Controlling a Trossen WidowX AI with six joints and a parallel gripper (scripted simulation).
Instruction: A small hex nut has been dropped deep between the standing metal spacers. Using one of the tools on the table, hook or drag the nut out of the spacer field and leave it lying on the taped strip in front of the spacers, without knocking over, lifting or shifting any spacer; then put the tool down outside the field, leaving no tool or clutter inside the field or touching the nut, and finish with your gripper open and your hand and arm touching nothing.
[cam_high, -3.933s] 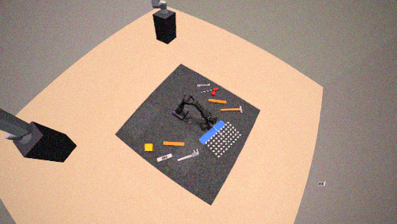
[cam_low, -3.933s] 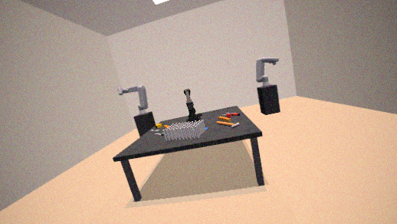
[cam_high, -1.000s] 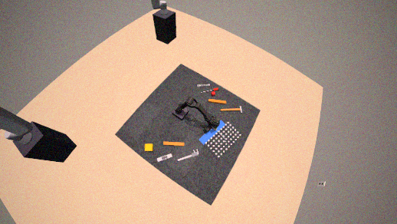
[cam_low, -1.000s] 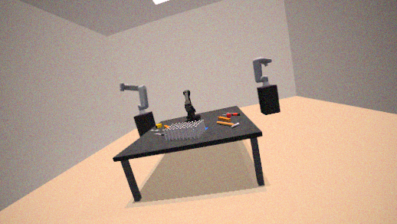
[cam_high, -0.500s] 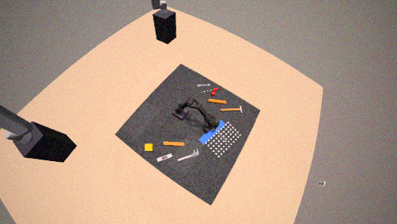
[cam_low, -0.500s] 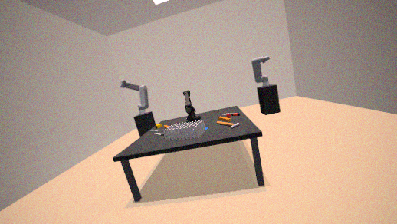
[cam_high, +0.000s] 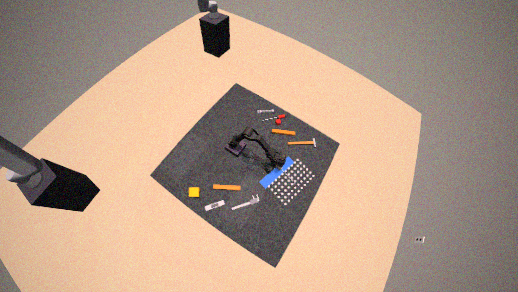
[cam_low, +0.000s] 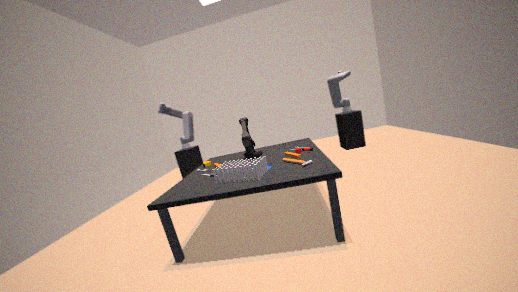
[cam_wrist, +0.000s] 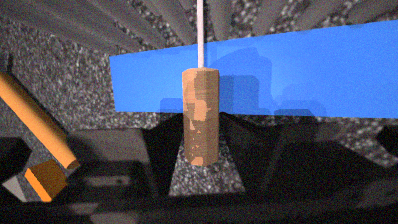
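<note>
The blue taped strip is 50 mm to the right of my gripper tip, 30 mm ahead of it and 20 mm below it. From my gripper tip the other things lie so: hook tool 100 mm ahead, 30 mm to the right.
</note>
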